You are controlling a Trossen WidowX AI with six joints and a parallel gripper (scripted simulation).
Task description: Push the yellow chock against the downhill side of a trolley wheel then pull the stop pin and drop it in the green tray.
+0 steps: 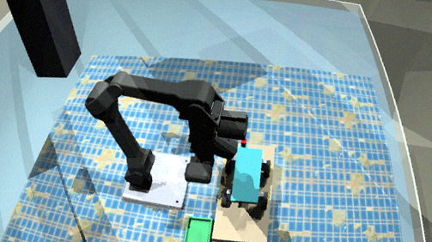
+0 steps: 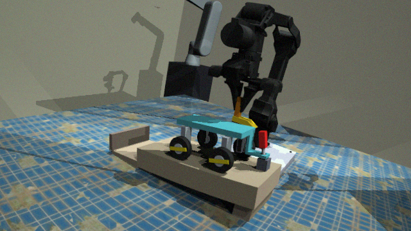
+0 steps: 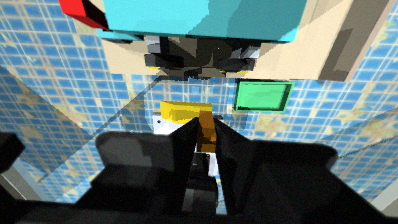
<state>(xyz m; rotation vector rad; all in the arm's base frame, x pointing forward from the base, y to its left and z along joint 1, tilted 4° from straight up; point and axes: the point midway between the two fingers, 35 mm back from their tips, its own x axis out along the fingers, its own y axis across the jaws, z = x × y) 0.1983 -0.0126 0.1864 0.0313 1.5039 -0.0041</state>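
Now: the red-headed stop pin 10 cm ahead of my gripper tip, 12 cm to the left of it and 4 cm below it. Round my gripper tip: tan ramp 11 cm ahead, 12 cm below; then yellow chock 2 cm to the left, 1 cm below; then trolley 11 cm ahead, 1 cm to the left, 6 cm below.
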